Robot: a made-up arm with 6 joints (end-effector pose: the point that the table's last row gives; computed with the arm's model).
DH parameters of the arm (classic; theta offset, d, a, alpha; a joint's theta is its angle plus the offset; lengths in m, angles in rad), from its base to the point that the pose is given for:
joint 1: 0 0.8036 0.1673 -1.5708
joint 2: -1.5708 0 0.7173 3.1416
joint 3: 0 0 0.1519 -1.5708
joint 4: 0 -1.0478 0 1.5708
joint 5: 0 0 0 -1.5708
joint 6: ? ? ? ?
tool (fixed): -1.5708 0 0 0
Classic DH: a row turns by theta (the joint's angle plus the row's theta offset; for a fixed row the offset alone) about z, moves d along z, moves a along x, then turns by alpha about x.
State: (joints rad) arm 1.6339 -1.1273 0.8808 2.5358 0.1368 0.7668
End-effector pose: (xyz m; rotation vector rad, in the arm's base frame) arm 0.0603 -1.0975 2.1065 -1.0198 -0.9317 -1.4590
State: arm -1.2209 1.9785 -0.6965 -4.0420 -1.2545 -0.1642
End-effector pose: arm -0.0964 0.0107 -0.1657 -0.8589 2.1103 1.4219
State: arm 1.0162 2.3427 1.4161 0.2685 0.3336 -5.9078
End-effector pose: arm 0.7959 1.3041 -0.5093 -0.8330 0.2155 1.2280
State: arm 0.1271 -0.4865 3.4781 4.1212 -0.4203 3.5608
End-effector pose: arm -0.8206 -0.0650 0.4700 -0.5877 1.4674 1.5609
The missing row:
joint 6: 1.5708 -0.1167 0 1.5708
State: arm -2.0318 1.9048 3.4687 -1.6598 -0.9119 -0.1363
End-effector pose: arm -0.2258 -0.6612 1.6888 0.0138 -0.6757 -0.3151
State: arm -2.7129 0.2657 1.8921 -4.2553 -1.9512 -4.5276
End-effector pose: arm -0.1317 0.0467 2.4875 -1.5939 -1.0989 1.4548
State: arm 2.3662 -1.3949 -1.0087 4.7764 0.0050 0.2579
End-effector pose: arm -0.3442 0.3382 1.5085 1.0144 1.3205 2.1777
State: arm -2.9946 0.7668 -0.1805 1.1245 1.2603 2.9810
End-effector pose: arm -1.4294 -0.3130 0.5573 1.6097 -2.3994 -0.4858
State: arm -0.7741 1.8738 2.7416 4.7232 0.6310 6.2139
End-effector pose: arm 1.0057 -1.0795 1.5595 1.1658 -1.7333 -0.2295
